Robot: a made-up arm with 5 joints.
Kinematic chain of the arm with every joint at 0, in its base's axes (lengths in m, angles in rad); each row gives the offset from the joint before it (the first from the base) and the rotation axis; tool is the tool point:
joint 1: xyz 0 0 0.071 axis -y
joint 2: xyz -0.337 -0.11 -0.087 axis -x
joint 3: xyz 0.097 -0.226 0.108 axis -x
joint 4: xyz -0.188 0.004 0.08 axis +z
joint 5: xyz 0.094 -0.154 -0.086 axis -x
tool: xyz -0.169 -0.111 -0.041
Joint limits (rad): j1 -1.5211..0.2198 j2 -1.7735..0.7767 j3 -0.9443..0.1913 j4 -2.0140..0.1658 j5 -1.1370..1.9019
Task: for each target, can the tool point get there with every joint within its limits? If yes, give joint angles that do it. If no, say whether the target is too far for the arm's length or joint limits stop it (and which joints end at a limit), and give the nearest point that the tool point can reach.
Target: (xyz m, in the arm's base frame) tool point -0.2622 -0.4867 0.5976
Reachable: yes | joints -0.8948 0.4274 -0.6678 -0.3147 1.0595
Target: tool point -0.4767 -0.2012 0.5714
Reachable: yes | joints -0.6485 0.1609 -0.6360 -1.7531 0.3755
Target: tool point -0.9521 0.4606 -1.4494
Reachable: no: too far | nearest point -0.4676 -0.0459 -0.5629 | short by 1.130 m
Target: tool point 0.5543 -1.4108 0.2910
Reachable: no: too far | nearest point 0.1245 -0.5780 0.5350 | short by 0.968 m
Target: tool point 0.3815 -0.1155 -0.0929
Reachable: no: joint limits stop it (at a limit: joint 1, joint 2, joint 3, joint 4) | nearest point 0.3536 -0.2290 0.5578 | short by 0.661 m
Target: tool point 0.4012 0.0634 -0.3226
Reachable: no: joint limits stop it (at a limit: joint 1, joint 4) | nearest point -0.3432 0.0634 -0.4889 | short by 0.763 m
